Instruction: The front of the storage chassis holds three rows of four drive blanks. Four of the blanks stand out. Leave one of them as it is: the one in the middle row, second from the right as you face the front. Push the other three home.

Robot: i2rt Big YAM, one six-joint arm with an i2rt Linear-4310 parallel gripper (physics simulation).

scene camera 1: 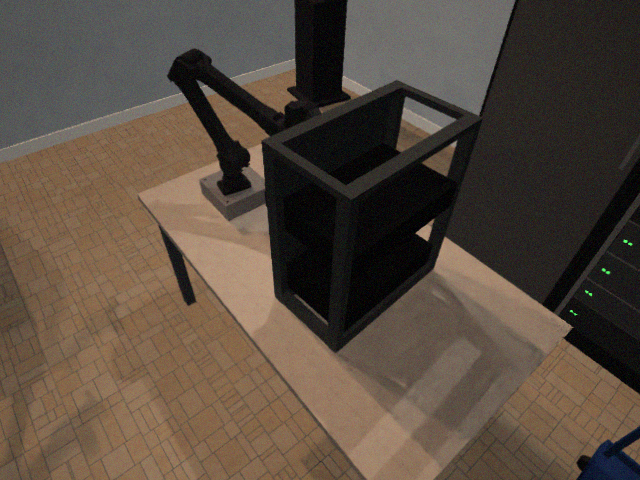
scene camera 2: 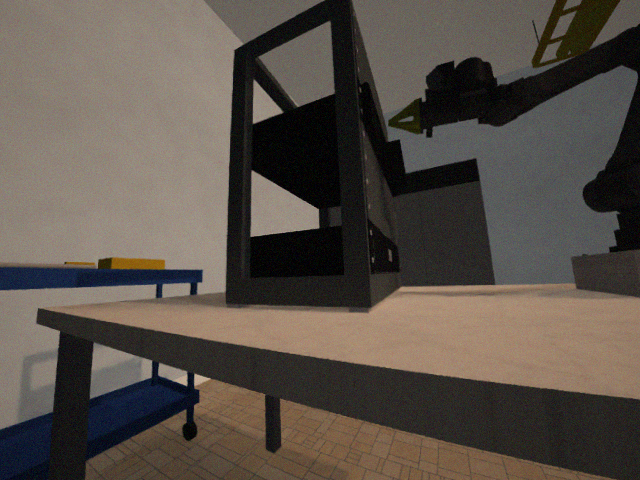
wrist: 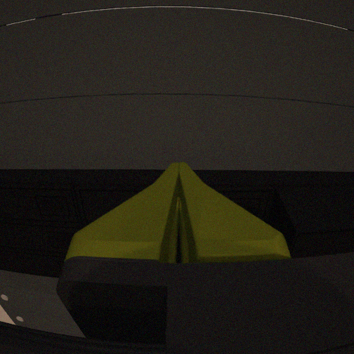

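Where they show: gripper, fingertip midpoint: (scene camera 2: 388,123); arm's base, origin of the base link: (scene camera 1: 234,185).
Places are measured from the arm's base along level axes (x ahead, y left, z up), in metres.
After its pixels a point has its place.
Note:
The storage chassis (scene camera 1: 408,201) {x 0.714, y 0.255, z 0.334 m} (scene camera 2: 297,149) {x 0.579, y 0.390, z 0.246 m} appears to be the black upper box in the open dark frame. Its front faces the arm and is seen edge-on in scene camera 2. In the wrist view faint rectangular outlines of drive blanks (wrist: 55,205) show in a very dark band, left and right of the fingers. I cannot tell from the shading how far each blank stands out. My gripper (scene camera 2: 390,122) {x 0.439, y 0.202, z 0.350 m} (wrist: 178,174) is shut and empty, its yellow fingertips together. In scene camera 2 it is level, pointing at the front from a small gap. Scene camera 1 hides the fingertips behind the frame.
The frame (scene camera 1: 343,268) {x 0.818, y -0.028, z 0.320 m} (scene camera 2: 356,206) {x 0.441, y 0.406, z 0.087 m} stands on the table (scene camera 1: 310,356) {x 0.788, y -0.097, z -0.078 m} (scene camera 2: 491,341) {x 0.284, y 0.495, z -0.078 m}. A second black box (scene camera 1: 387,273) {x 0.730, y 0.216, z 0.067 m} (scene camera 2: 297,253) {x 0.577, y 0.399, z 0.023 m} sits low in it. A grey panel (wrist: 175,130) spans the wrist view above the fingertips. A blue cart (scene camera 2: 139,397) stands beyond the table.

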